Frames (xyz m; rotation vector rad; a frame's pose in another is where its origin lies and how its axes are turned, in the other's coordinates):
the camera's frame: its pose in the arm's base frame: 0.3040 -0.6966 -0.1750 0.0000 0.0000 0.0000
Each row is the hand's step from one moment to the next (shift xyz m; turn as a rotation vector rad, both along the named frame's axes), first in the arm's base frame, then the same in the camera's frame.
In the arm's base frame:
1: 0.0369 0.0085 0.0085 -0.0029 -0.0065 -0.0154
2: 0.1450 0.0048 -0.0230 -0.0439 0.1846 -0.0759
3: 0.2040 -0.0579 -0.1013 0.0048 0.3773 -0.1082
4: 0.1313 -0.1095 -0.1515 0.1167 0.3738 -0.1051
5: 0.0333 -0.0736 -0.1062 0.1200 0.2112 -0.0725
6: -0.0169 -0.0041 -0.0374 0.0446 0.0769 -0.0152
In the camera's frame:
1: 0.0369 0.0085 0.0085 -0.0029 -0.0065 -0.0154
2: 0.1450 0.0048 -0.0230 -0.0439 0.1846 -0.0759
3: 0.2040 -0.0579 -0.1013 0.0048 0.3773 -0.1082
4: 0.1313 -0.1095 -0.1515 0.1167 0.3738 -0.1051
5: 0.0333 -0.0736 -0.1062 0.1200 0.2112 -0.0725
6: -0.0169 -0.0041 -0.0374 0.0446 0.0769 -0.0152

